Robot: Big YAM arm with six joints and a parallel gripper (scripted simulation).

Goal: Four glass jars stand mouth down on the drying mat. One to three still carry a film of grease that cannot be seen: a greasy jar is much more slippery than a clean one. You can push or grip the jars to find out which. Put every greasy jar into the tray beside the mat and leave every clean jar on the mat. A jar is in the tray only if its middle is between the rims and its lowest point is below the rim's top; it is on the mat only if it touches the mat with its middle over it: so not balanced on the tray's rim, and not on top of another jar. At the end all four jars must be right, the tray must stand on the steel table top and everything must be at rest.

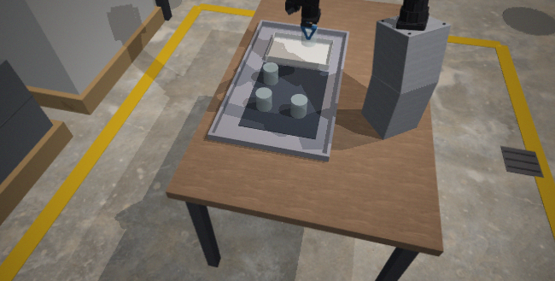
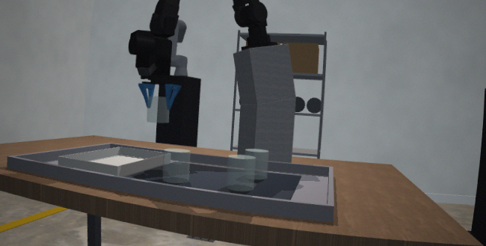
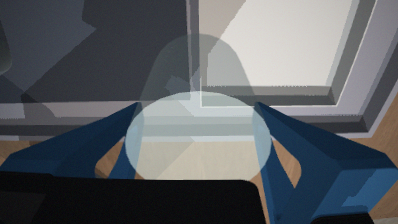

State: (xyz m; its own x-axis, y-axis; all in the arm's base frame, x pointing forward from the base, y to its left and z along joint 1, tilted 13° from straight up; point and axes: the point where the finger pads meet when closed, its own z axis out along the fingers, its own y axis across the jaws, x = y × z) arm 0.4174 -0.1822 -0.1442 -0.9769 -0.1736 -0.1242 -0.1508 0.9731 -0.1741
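Now: the white-floored tray 170 mm below my hand, 90 mm to the right of it and 60 mm ahead of it. The rest, counted from my hand: steel table top: 180 mm below, 120 mm to the left, 40 mm ahead; then dark drying mat: 220 mm to the left, 180 mm below, 10 mm ahead.
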